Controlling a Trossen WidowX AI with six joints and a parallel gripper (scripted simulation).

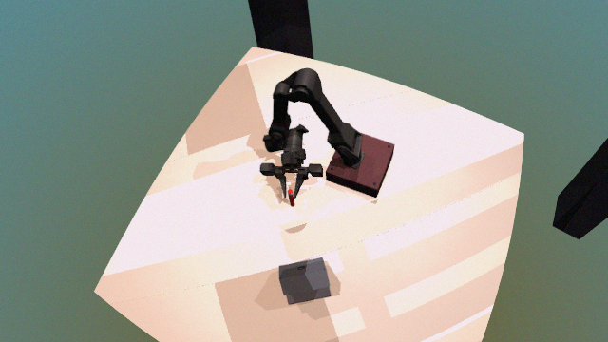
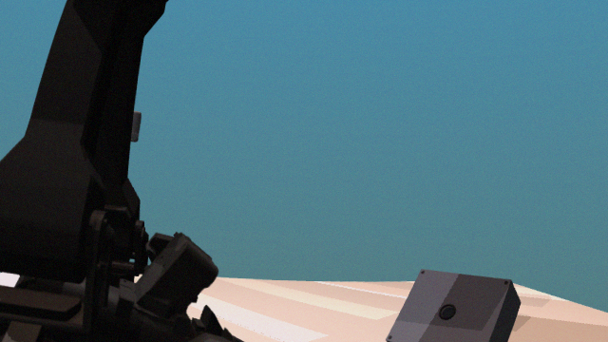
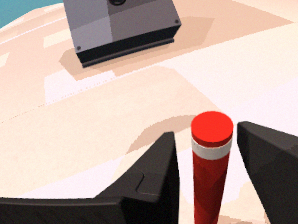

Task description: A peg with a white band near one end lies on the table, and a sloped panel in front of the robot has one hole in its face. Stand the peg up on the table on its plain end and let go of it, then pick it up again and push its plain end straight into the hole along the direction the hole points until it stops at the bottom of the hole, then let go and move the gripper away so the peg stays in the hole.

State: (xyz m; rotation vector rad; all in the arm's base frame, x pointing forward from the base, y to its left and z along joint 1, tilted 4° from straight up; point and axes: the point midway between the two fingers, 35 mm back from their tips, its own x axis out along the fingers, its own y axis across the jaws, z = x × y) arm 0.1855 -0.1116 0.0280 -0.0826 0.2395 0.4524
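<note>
Now: gripper tip 10 mm past the red peg. The rest, counted from my gripper tip: grey sloped panel 200 mm ahead, 170 mm to the left.
</note>
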